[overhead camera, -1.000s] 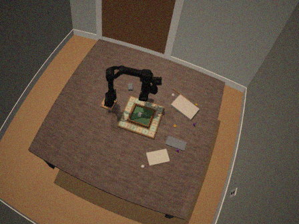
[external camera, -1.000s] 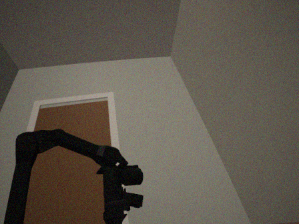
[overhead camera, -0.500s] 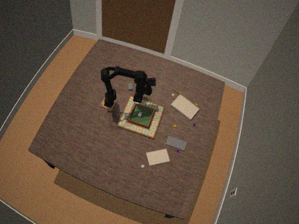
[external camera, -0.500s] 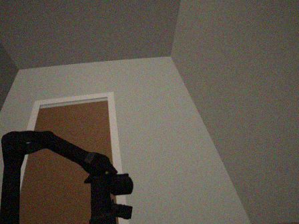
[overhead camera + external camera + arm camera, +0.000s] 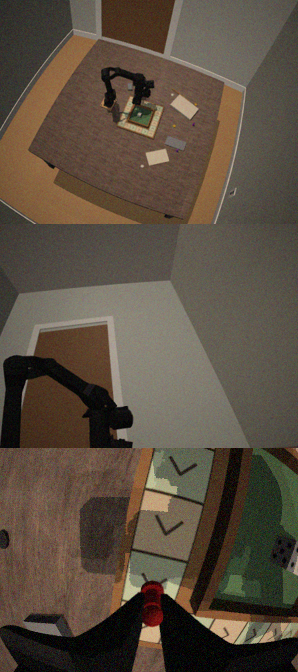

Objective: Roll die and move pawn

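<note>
My gripper tip is 10 mm below the red pawn. Also, from my gripper tip: white die (50 mm ahead, 110 mm to the right, 10 mm below); then grey card (370 mm ahead, 250 mm to the right, 30 mm below); then small grey block (100 mm behind, 110 mm to the left, 30 mm below).
</note>
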